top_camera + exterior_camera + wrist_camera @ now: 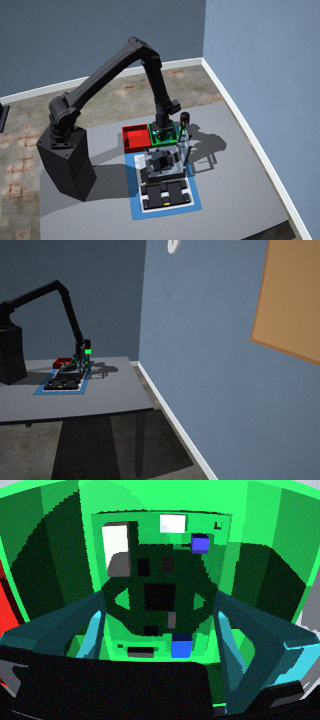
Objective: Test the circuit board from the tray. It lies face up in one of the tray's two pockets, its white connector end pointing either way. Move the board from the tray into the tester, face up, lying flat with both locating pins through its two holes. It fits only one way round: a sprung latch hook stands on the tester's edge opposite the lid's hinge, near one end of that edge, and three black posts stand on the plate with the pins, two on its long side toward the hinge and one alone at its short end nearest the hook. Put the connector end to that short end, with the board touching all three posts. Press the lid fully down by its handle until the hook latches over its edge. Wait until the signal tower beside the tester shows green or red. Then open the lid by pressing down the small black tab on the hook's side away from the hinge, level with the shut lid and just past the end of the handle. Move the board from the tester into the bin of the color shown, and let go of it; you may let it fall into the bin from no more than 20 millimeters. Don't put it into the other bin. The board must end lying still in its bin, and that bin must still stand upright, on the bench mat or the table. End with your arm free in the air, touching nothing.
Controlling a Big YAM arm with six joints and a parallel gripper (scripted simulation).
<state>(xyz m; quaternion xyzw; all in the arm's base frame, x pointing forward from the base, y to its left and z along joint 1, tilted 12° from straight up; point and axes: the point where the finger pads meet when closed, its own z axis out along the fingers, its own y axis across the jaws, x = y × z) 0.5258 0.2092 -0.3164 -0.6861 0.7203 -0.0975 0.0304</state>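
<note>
The green bin is right at my hand. From my hand the other things lie so: red bin (15 cm behind, 1 cm to the left); green circuit board (right at my hand); black latch hook (11 cm behind, 13 cm to the right, 7 cm above).
</note>
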